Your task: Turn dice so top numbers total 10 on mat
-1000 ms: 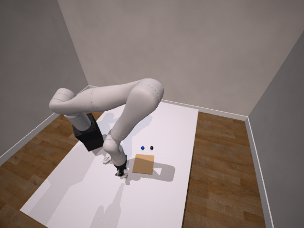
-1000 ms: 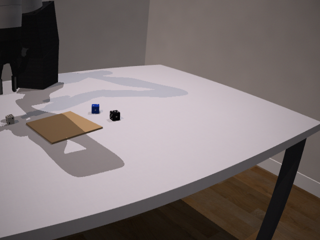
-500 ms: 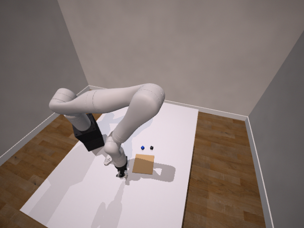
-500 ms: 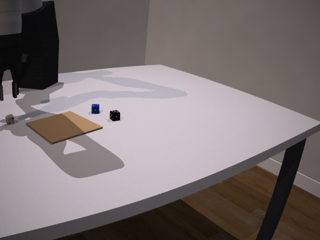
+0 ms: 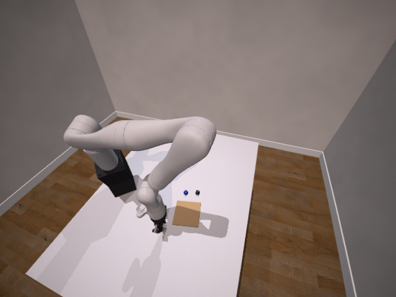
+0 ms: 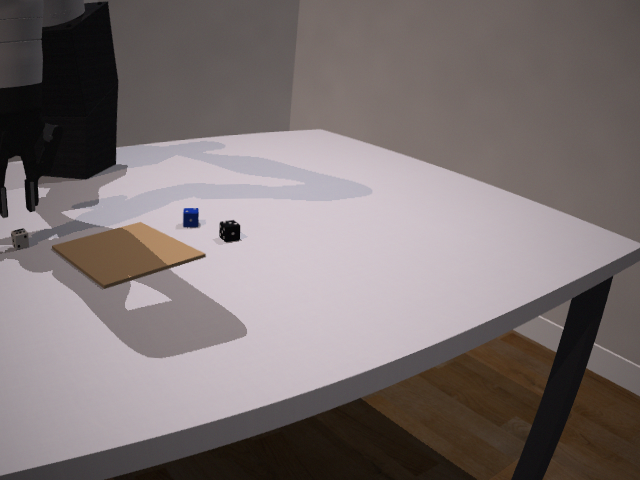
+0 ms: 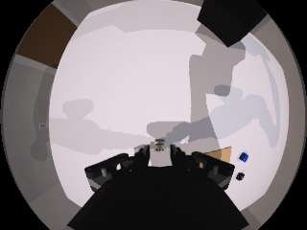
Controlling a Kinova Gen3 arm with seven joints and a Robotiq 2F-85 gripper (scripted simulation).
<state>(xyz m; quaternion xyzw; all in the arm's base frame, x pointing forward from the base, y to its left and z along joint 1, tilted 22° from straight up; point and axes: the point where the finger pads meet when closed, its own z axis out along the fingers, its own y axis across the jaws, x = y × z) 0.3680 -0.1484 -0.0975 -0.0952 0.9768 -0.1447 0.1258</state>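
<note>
My hand is 5 cm above the white die. The rest, counted from my hand: blue die 24 cm to the left, 5 cm below, 3 cm ahead; tan mat 12 cm to the left, 8 cm ahead, 6 cm below; black die 26 cm to the left, 9 cm ahead, 5 cm below.
</note>
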